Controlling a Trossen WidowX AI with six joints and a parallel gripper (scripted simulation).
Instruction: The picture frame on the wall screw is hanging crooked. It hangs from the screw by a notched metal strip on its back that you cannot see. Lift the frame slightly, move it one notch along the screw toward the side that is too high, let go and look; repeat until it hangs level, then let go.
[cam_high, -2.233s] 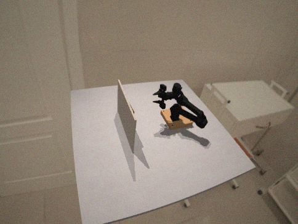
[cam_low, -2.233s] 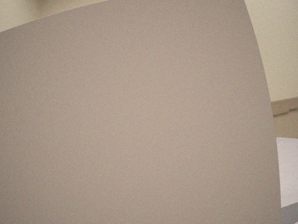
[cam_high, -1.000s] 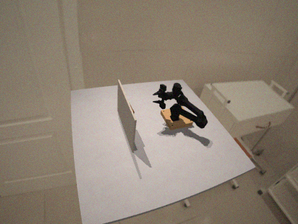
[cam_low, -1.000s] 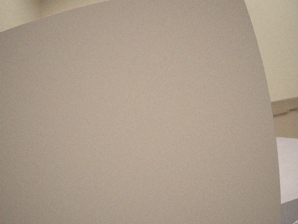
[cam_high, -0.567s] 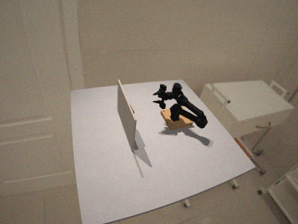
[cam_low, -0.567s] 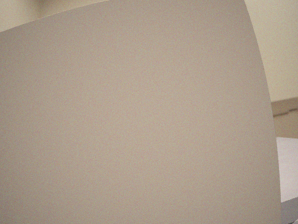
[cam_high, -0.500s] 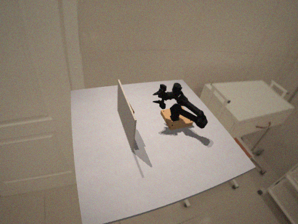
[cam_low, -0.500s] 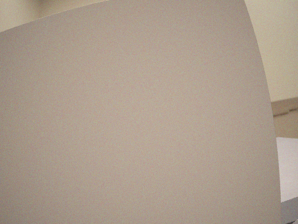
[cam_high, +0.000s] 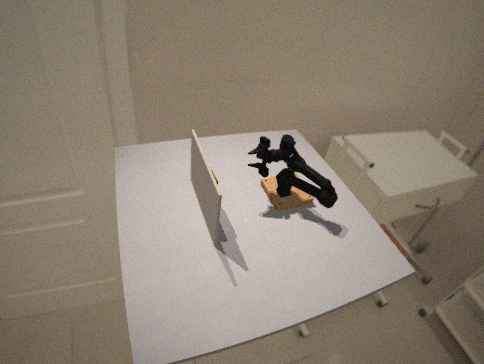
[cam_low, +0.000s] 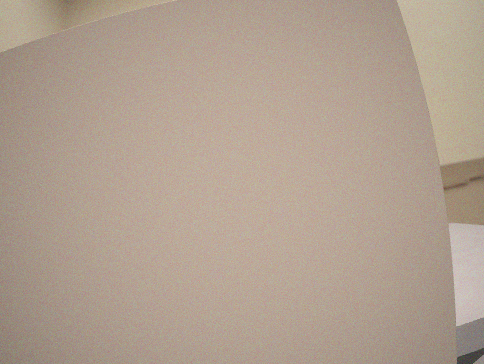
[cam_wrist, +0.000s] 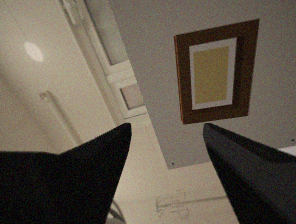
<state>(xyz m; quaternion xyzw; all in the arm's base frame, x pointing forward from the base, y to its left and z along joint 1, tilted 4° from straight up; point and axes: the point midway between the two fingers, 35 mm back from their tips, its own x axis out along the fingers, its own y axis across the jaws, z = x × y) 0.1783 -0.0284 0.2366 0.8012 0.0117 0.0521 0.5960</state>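
Now: gripper tip 190 mm short of the picture frame, 90 mm above it and 30 mm to the right of it. From my gripper tip the other things lie so: wall panel (200 mm ahead, 110 mm below, 20 mm to the left).
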